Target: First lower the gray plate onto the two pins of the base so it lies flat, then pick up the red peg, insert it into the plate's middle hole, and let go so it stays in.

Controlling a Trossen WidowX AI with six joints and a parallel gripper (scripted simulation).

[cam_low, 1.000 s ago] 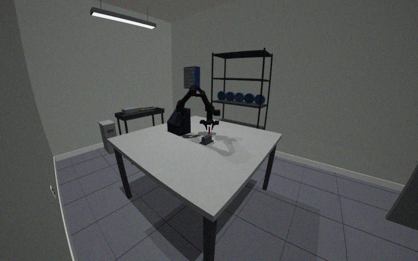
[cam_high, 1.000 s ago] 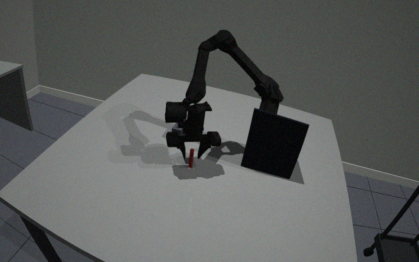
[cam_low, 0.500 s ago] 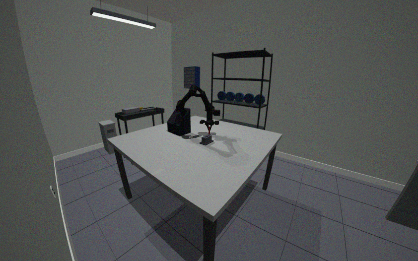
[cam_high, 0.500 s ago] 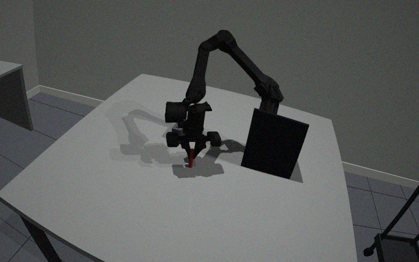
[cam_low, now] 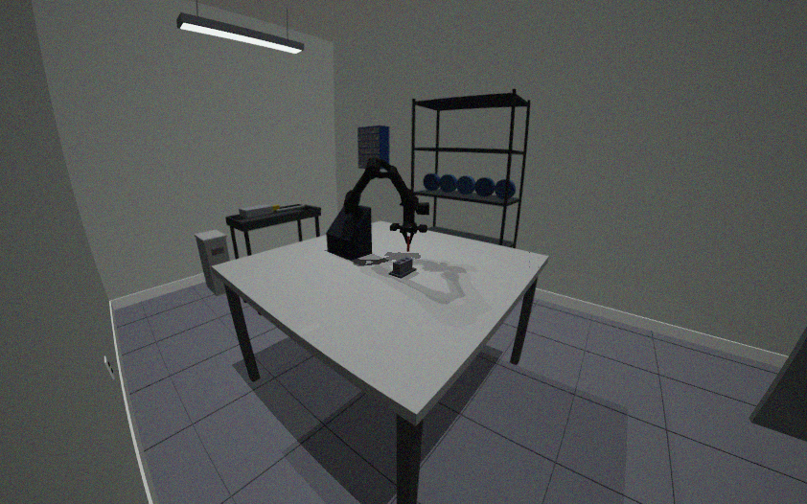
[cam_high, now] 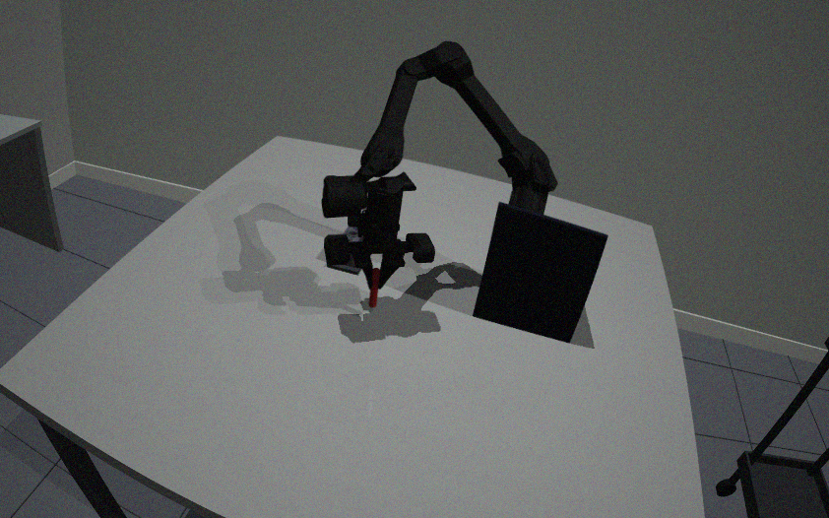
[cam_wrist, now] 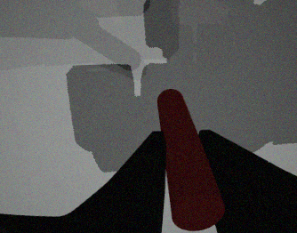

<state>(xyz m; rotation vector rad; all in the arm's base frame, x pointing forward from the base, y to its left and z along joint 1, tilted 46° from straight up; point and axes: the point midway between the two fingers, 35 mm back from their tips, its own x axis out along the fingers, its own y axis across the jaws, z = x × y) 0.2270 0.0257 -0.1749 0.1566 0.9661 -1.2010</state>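
Now: the gray plate 170 mm to the right of my gripper tip, 120 mm ahead of it and 30 mm below it. Round my gripper tip: red peg right at my gripper tip.
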